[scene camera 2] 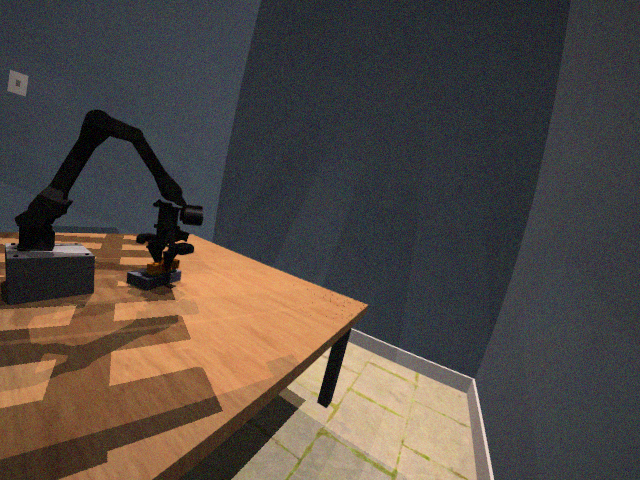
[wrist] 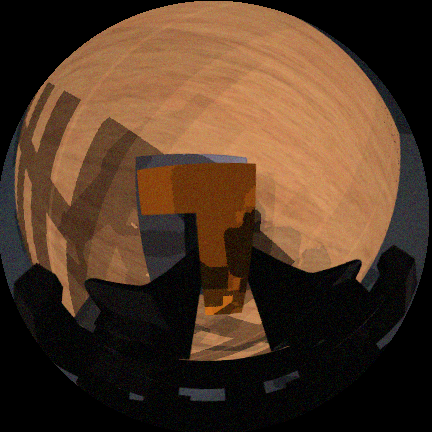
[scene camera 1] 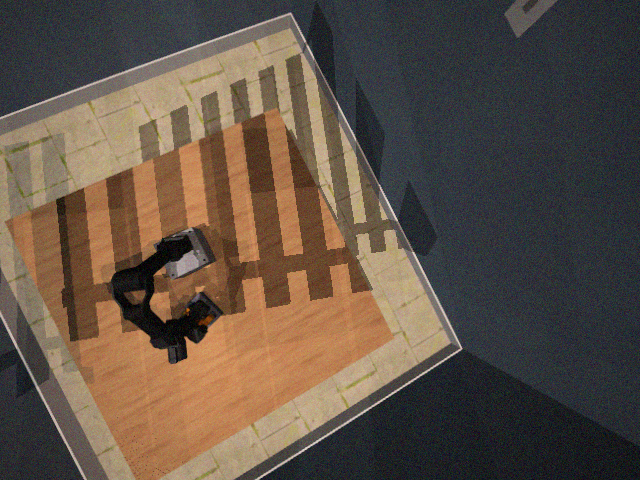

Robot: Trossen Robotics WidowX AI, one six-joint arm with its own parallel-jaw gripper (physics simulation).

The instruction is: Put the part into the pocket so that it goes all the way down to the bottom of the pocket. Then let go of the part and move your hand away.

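Frame: origin at the arm's base, x ahead, y right, z down, level; centimetres.
Seen in the pictures: gripper, fingertip midpoint: [scene camera 2: 162,268] [wrist: 221,249] [scene camera 1: 196,316]; arm's base, link origin: [scene camera 2: 35,248] [scene camera 1: 182,245].
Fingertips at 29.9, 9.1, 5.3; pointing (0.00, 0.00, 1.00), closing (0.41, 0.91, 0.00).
Note:
Offsets run from my fingertips to a thing's middle, as dx, dy, dz. Level surfaces: height alone.
The part is an orange L-shaped piece {-0.1, -1.6, -0.9} [scene camera 1: 207,318] [scene camera 2: 154,267] [wrist: 215,187]. My gripper [scene camera 2: 167,266] [wrist: 221,249] is shut on its long leg. The blue-grey block with the pocket {-1.0, -2.7, +3.4} [scene camera 1: 211,301] [scene camera 2: 140,280] [wrist: 162,245] lies on the table below the part. In scene camera 2 the part stands above the block's top face, with little or no gap. In the wrist view it covers the block's right side and most of its far edge; a strip of the far edge and the left side of the block show. The part hides much of the pocket, and I cannot tell whether its underside touches the block.
The arm's grey base box [scene camera 1: 192,258] [scene camera 2: 49,276] stands beside the block. The wooden table {dz +5.2} [scene camera 1: 268,351] [scene camera 2: 248,320] [wrist: 300,125] carries striped shadows. Its corner and a dark leg [scene camera 2: 334,369] show in scene camera 2.

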